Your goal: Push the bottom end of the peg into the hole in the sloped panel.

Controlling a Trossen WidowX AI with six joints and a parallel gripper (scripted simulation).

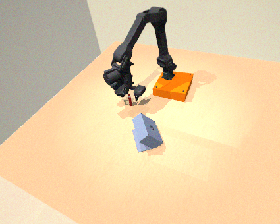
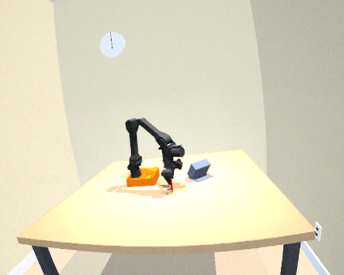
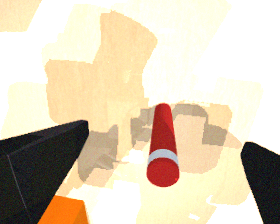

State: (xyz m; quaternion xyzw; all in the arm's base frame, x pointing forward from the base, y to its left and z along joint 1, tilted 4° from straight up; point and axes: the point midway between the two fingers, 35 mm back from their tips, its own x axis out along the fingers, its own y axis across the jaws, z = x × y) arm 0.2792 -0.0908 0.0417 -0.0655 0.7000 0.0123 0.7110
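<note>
Now: gripper tip right at the red peg. Also, from my gripper tip: sloped panel (13 cm ahead, 20 cm to the left).
</note>
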